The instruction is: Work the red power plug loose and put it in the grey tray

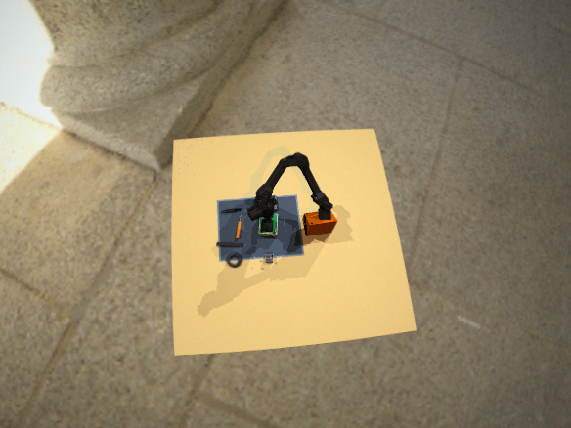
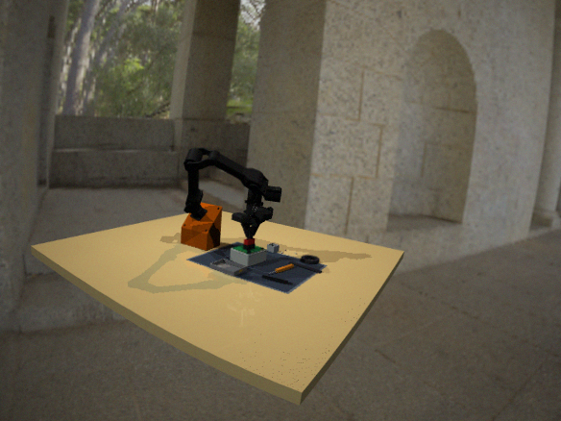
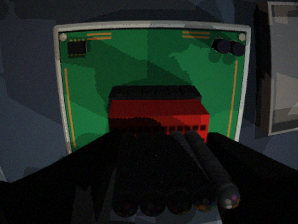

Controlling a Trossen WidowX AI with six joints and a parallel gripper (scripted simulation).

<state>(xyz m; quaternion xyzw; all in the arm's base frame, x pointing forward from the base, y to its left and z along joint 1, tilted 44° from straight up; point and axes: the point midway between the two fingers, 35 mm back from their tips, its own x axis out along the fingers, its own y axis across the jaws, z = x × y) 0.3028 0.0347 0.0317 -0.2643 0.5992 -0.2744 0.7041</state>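
Now: gripper tip 10 mm above the red power plug. From my gripper tip the other things lie so: blue mat 50 mm ahead, 10 mm to the left, 110 mm below; then black bar 210 mm ahead, 110 mm to the left, 100 mm below.
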